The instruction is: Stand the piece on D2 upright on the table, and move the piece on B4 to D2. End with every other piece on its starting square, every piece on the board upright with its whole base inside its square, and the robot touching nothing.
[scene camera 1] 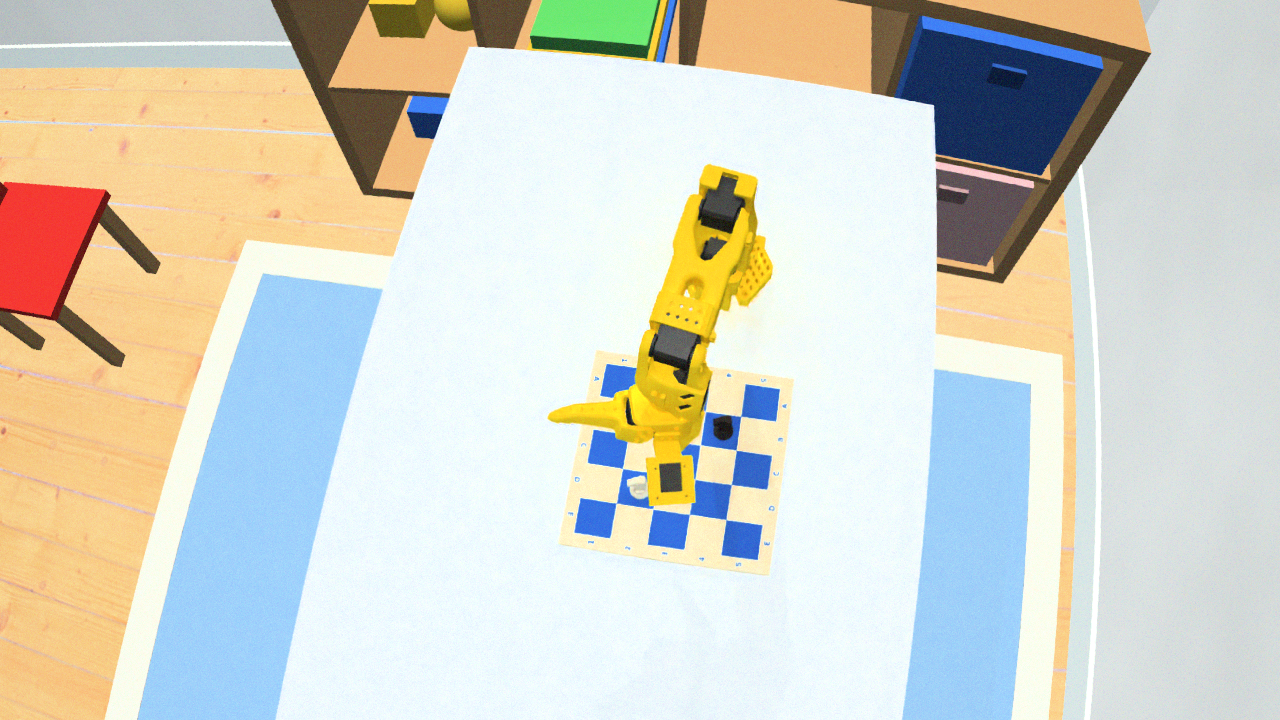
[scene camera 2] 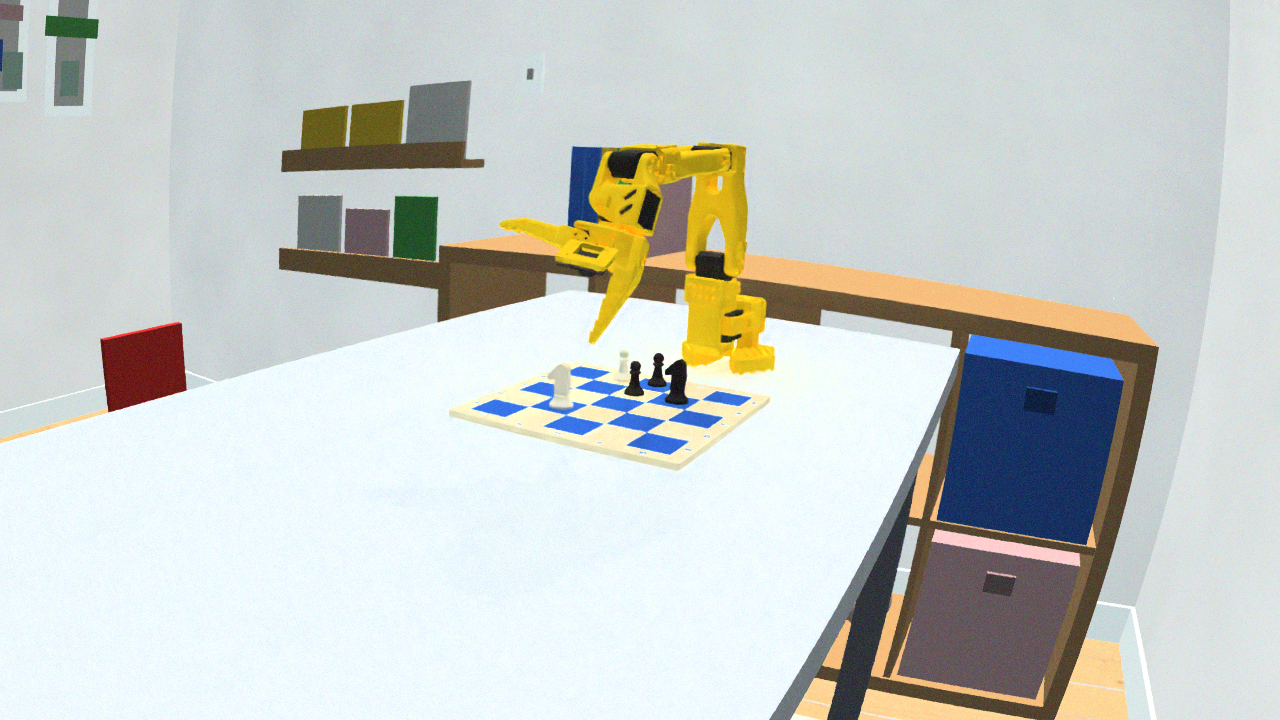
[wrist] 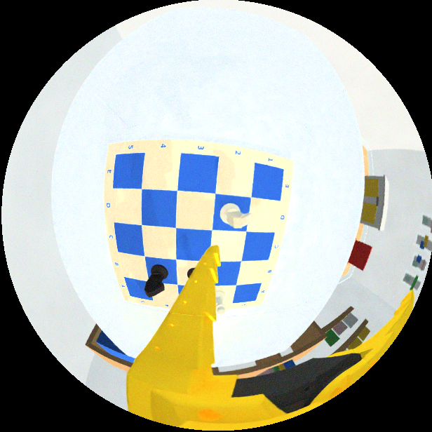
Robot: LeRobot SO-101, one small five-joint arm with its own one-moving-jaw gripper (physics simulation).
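Seen in the pictures: hand, its tool point: [scene camera 2: 589, 337]; arm's base, origin of its link: [scene camera 2: 721, 365].
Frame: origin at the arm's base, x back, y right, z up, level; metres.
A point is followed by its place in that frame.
The white knight [scene camera 1: 637, 487] {x -0.259, y 0.053, z 0.030 m} [scene camera 2: 561, 386] {x -0.258, y 0.049, z 0.025 m} [wrist: 232, 215] stands upright on the blue square D2 of the board [scene camera 1: 747, 505] {x -0.255, y -0.061, z 0.006 m} [scene camera 2: 572, 425] {x -0.294, y 0.016, z 0.006 m} [wrist: 128, 170]. The black knight [scene camera 1: 722, 428] {x -0.182, y -0.023, z 0.026 m} [scene camera 2: 677, 383] {x -0.181, y -0.026, z 0.024 m} [wrist: 157, 277] stands upright on B4. My gripper [scene camera 1: 611, 447] [scene camera 2: 547, 282] [wrist: 314, 270] is wide open and empty, above the board and the pieces. Its fixed jaw points down, and the moving jaw is swung far out to the side. In the wrist view the fixed jaw's tip shows over the C2 and C3 area, beside the white knight, apart from it.
A black pawn [scene camera 2: 634, 378] {x -0.182, y 0.017, z 0.022 m} [wrist: 191, 273] stands on B3, partly hidden by the fixed jaw in the wrist view. Another black pawn [scene camera 2: 657, 369] {x -0.140, y 0.014, z 0.022 m} stands on A3, and a white pawn [scene camera 2: 623, 365] {x -0.144, y 0.048, z 0.022 m} [wrist: 220, 301] on A2. The arm hides these pawns in the overhead view.
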